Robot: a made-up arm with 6 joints.
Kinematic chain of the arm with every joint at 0, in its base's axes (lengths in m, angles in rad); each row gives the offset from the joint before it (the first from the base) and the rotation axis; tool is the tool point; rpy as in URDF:
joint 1: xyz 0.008 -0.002 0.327 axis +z
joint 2: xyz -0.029 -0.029 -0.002 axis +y
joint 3: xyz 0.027 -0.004 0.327 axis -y
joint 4: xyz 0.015 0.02 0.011 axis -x
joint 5: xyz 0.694 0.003 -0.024 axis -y
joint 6: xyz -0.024 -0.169 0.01 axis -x
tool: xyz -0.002 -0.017 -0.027 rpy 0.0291 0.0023 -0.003
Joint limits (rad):
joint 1: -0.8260..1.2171
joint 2: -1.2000..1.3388
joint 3: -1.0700..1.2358
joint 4: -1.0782..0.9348
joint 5: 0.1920..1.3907
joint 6: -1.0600..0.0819
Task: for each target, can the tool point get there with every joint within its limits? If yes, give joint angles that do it. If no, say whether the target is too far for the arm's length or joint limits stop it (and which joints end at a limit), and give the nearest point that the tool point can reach.
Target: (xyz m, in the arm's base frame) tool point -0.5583 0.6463 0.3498
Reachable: no: joint limits stop it (at a limit: joint 1, joint 2, joint 3, joint 4, joint 5, joint 6) | nearest point -0.7411 0.5766 0.8121 | short by 0.502 m
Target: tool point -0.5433 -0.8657 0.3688
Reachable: no: joint limits stop it (at a limit: joint 2, joint 3, joint 4, joint 5, joint 6) | nearest point -0.5013 -0.7999 0.8121 | short by 0.450 m
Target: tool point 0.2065 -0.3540 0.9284
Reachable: yes | joints -0.6301 -0.8218 -0.2348 0.0211 1.1002 -0.9721
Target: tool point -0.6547 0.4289 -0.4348
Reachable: no: joint limits stop it (at a limit: joint 1, joint 2, joint 5) | nearest point -0.2758 0.1329 -0.0733 | short by 0.602 m
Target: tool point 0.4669 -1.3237 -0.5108
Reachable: no: too far | nearest point 0.4244 -0.7515 -0.1080 | short by 0.701 m
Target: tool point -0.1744 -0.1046 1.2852
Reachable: yes | joints -0.5211 -0.7540 0.5632 0.5962 0.9775 -0.6744
